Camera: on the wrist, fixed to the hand. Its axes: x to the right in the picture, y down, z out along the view.
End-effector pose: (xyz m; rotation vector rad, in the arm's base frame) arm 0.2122 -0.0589 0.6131 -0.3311 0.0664 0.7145
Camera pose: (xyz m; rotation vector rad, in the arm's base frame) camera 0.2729 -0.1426 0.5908 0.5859 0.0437 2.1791
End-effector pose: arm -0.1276 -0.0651 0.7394 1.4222 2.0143 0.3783
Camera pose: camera -0.2279 -0.0964 0.7269 2.8404 0.3290 -0.0393
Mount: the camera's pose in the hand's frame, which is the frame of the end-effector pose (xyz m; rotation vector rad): -0.0032 -0.0926 -0.0511 0.5958 -0.4977 1.5079
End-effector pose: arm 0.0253 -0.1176 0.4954 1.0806 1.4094 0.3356
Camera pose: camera -0.0577 -0.1473 0.4368 2.3994 -0.0149 0.6410
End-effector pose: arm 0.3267 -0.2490 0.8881 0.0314 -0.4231 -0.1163
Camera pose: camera 0.3350 -0.3402 0.8352 0.2625 -0.8670 1.5193
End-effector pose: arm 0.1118 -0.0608 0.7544 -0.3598 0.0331 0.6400
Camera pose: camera 0.1679 -0.1487 0.7364 0.5152 0.0123 2.1272
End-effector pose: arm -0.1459 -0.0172 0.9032 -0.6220 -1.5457 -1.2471
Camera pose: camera -0.2043 -0.0946 0.8607 -1.3373 -1.1548 0.5106
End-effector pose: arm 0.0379 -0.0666 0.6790 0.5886 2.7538 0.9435
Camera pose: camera -0.0024 -0.1629 0.6619 -2.6303 -1.7056 0.0636
